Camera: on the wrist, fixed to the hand. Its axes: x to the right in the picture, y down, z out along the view.
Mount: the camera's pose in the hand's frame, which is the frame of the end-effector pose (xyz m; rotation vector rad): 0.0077 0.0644 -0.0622 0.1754 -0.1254 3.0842
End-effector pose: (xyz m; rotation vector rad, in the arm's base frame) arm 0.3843 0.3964 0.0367 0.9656 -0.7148 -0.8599
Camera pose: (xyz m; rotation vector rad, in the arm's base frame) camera 0.4583 0.4340 0.0712 -0.7382 -1.2801 1.8673
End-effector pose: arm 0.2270 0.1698 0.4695 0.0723 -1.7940 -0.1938
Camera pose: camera 0.2892 0.2262 0.5015 -2.2480 -0.2433 1.9859
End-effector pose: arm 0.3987 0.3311 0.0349 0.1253 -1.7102 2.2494
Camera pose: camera 0.3796 0.3765 -0.0403 1.1852 0.0434 -0.4434
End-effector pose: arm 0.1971 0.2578 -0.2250 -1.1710 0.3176 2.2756
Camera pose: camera 0.1985 0.1804 -0.2707 -0.3362 -1.0151 -0.6607
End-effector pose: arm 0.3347 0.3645 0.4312 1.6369 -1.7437 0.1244
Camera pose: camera 0.3044 0.4030 0.5065 1.8817 1.9586 -1.1144
